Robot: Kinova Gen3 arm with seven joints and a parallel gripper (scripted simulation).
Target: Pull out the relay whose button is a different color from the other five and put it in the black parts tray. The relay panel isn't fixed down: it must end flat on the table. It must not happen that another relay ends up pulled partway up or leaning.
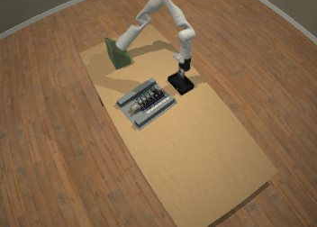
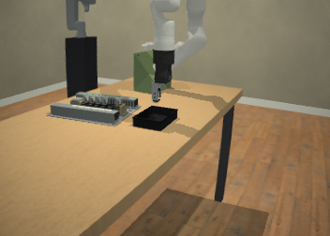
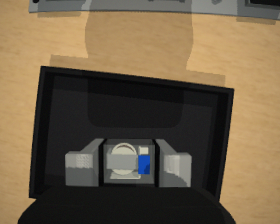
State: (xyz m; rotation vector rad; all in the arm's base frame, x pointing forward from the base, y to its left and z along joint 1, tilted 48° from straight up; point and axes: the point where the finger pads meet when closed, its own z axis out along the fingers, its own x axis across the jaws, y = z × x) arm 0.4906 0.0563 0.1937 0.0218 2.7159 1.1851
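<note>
My hand is 90 mm above the black parts tray. The rest, counted from my hand: grey relay panel 20 mm behind, 280 mm to the right, 80 mm below.
</note>
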